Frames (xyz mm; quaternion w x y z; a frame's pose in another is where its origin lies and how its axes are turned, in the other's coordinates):
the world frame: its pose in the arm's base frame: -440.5 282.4 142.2 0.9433 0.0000 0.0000 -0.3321
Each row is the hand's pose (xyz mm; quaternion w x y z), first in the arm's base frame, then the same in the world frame.
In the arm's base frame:
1: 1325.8 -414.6 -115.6 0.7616 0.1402 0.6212 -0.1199
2: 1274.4 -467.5 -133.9 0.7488 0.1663 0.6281 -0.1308
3: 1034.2 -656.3 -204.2 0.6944 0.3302 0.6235 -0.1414
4: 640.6 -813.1 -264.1 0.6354 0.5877 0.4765 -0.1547
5: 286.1 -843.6 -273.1 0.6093 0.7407 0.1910 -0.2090
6: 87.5 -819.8 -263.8 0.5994 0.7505 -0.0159 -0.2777
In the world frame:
1: 1813.4 563.3 -257.8 0.7582 -0.0740 0.6325 0.1398
2: 1806.5 489.8 -276.1 0.7498 -0.0517 0.6477 0.1253
3: 1737.5 192.2 -346.4 0.7020 0.1044 0.6978 0.0972
4: 1529.0 -176.6 -406.3 0.6507 0.3961 0.6446 0.0651
5: 1271.8 -422.5 -415.3 0.6441 0.6352 0.4261 0.0052
6: 1102.0 -528.3 -406.0 0.6576 0.7132 0.2342 -0.0629

